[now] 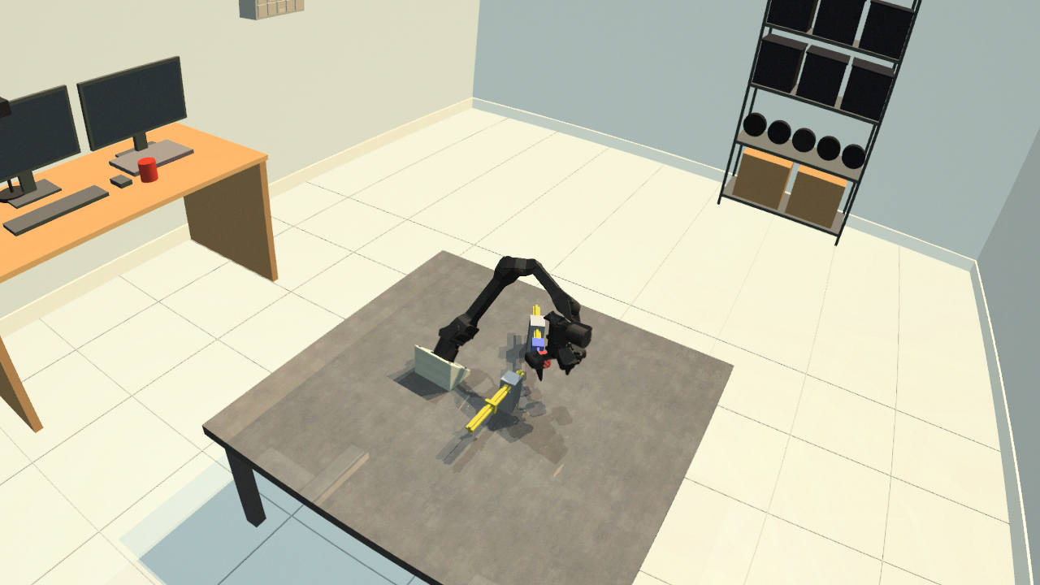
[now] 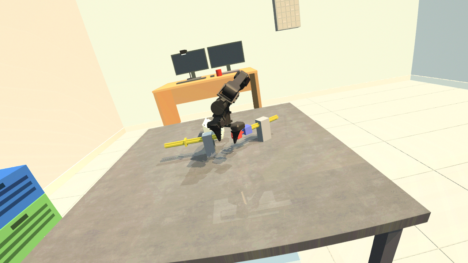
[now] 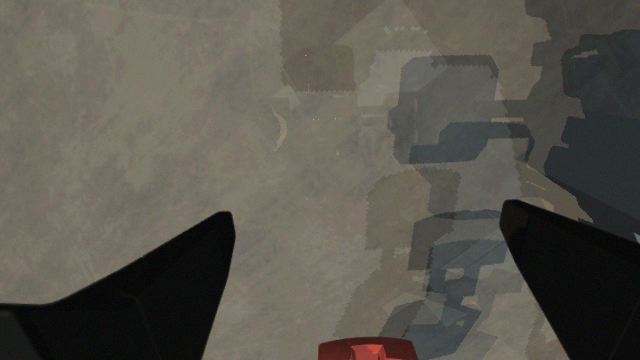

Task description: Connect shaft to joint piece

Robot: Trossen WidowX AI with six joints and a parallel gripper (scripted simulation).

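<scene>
Right now my gripper tip is 7 cm past the red square joint piece and 5 cm to the right of it.
</scene>
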